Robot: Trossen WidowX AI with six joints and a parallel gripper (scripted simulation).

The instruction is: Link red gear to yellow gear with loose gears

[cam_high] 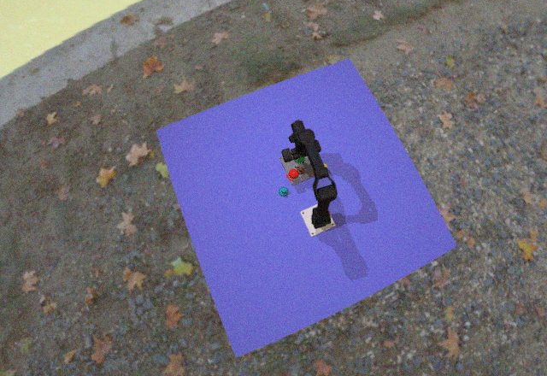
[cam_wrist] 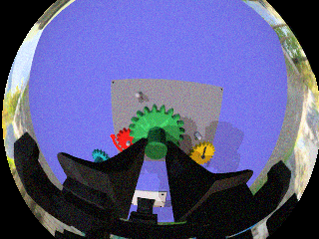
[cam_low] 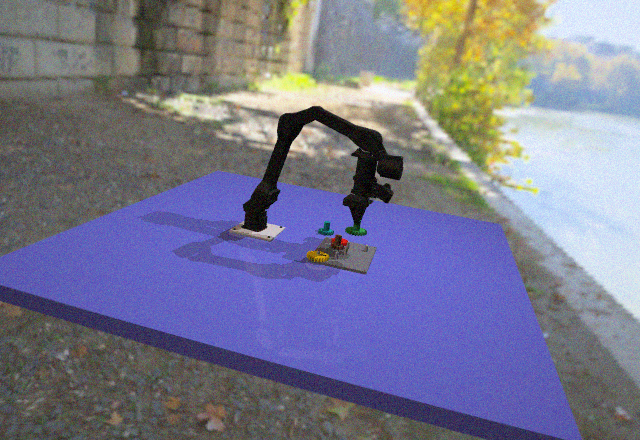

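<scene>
Now: gripper tip 80 mm above the brown gear and 50 mm past it. From my gripper tip the other things lie so: green gear: 10 mm below; red gear: 80 mm below, 60 mm behind, 40 mm to the left; yellow gear: 110 mm to the right, 80 mm below, 70 mm behind.
</scene>
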